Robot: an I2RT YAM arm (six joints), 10 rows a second.
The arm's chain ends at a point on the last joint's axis. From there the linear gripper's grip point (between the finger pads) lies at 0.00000 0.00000 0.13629 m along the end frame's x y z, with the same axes.
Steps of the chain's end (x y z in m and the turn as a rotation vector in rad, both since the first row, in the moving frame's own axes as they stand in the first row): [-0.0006 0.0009 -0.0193 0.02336 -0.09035 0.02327]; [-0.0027 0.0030 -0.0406 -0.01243 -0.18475 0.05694]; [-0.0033 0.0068 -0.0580 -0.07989 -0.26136 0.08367]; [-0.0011 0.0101 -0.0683 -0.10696 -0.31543 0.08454]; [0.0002 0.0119 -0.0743 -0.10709 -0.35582 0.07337]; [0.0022 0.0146 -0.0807 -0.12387 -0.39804 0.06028]
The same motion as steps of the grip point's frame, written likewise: [-0.0129 -0.0024 -0.0199 0.02336 -0.09035 0.02327]; [-0.0278 0.0040 -0.0429 -0.01243 -0.18475 0.05694]; [-0.0389 0.0161 -0.0631 -0.07989 -0.26136 0.08367]; [-0.0439 0.0226 -0.0758 -0.10696 -0.31543 0.08454]; [-0.0477 0.0244 -0.0836 -0.10709 -0.35582 0.07337]; [-0.0510 0.0294 -0.0924 -0.12387 -0.39804 0.06028]
